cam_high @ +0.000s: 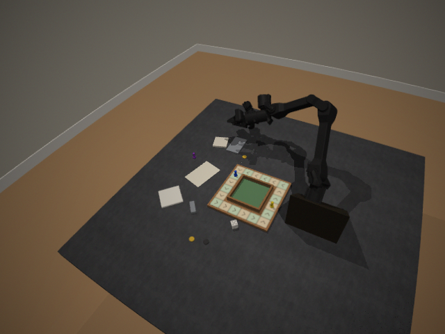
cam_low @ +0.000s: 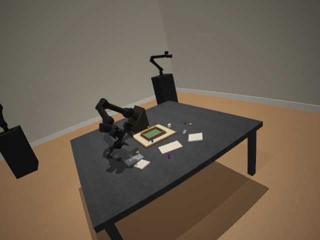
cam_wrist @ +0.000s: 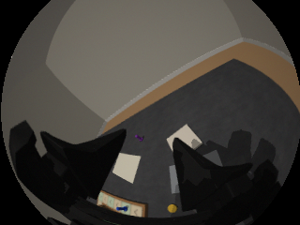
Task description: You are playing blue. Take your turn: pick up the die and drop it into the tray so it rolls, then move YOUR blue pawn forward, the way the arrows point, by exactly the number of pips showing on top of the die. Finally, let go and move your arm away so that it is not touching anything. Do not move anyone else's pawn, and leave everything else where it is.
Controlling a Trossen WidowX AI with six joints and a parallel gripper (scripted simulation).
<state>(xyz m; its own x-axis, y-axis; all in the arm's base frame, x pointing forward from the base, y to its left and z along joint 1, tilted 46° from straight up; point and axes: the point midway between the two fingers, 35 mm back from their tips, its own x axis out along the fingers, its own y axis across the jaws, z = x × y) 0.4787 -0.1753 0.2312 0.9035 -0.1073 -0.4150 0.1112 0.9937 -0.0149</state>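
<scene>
Now: the white die 45 cm to the left of my gripper tip, 25 cm behind it and 14 cm below it. Round my gripper tip: purple pawn 17 cm to the left, 14 cm below, 13 cm ahead; blue pawn 20 cm to the left, 13 cm below, 13 cm behind; grey card 15 cm below, 3 cm behind, 1 cm to the right.
</scene>
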